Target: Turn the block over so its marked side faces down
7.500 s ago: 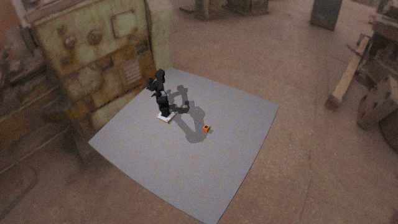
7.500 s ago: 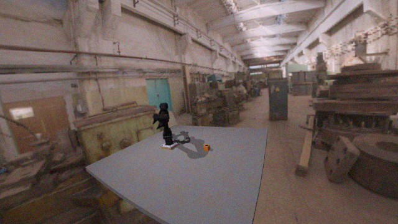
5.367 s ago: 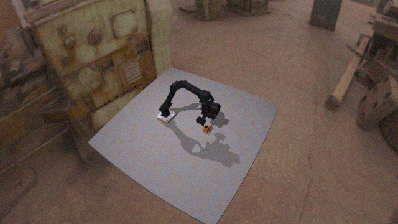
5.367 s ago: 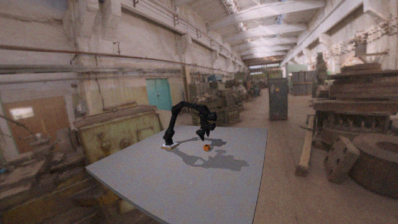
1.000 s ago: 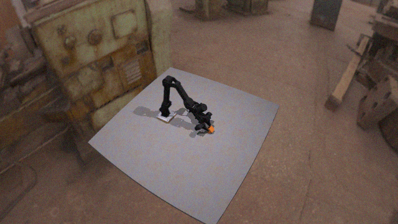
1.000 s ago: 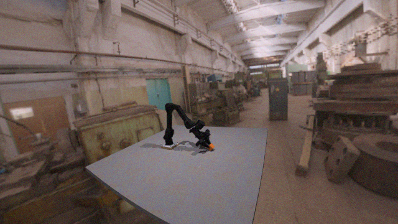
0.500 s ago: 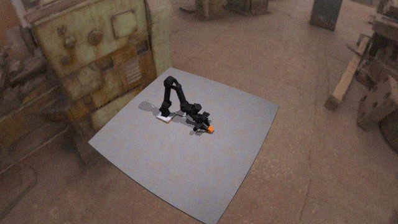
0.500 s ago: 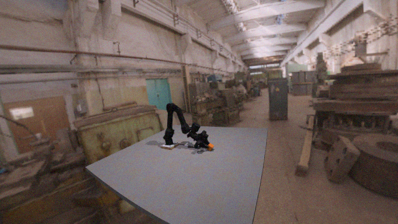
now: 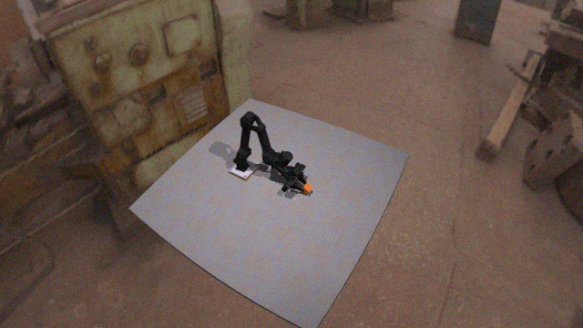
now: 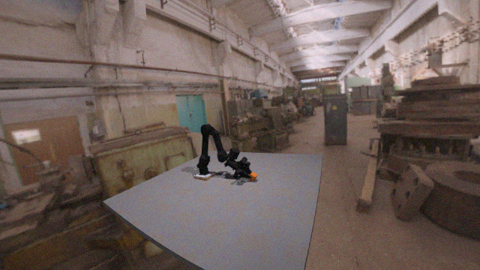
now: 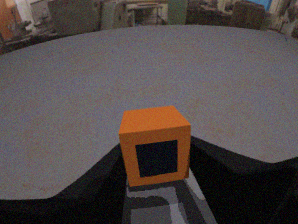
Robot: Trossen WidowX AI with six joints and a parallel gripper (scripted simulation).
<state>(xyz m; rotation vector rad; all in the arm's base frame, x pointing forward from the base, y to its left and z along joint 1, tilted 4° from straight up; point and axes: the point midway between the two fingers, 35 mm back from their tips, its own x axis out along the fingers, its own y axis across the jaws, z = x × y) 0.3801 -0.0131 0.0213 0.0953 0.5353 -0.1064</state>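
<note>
Now: gripper tip 1 cm past the orange block.
</note>
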